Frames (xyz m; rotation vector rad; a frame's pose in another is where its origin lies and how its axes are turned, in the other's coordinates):
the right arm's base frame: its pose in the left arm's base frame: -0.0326 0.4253 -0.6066 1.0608 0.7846 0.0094
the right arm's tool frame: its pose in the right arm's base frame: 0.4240 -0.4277 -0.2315 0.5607 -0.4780 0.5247
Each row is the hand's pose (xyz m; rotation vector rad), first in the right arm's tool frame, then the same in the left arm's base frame.
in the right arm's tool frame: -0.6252 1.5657 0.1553 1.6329 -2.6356 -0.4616
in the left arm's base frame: -0.5603 0.1736 0.3163 -0.8624 1.1507 1.8961
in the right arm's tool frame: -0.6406 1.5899 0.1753 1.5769 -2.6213 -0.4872
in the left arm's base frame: -0.5744 0.1504 0.3384 -0.8860 1.1506 1.9424
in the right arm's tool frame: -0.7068 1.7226 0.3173 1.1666 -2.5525 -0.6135
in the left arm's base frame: -0.6324 -0.0087 0.4544 -0.9928 1.1847 2.2701
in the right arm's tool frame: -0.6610 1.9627 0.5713 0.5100 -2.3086 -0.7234
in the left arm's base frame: -0.5722 -0.2901 0.6580 1.0776 -1.1002 -2.5357
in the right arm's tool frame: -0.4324 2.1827 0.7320 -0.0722 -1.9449 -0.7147
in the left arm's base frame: -0.3317 -0.4725 0.8461 0.8945 -0.7662 -2.0632
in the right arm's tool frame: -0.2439 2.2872 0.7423 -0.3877 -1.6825 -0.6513
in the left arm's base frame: -0.1387 -0.4920 0.9406 0.7863 -0.6051 -1.7436
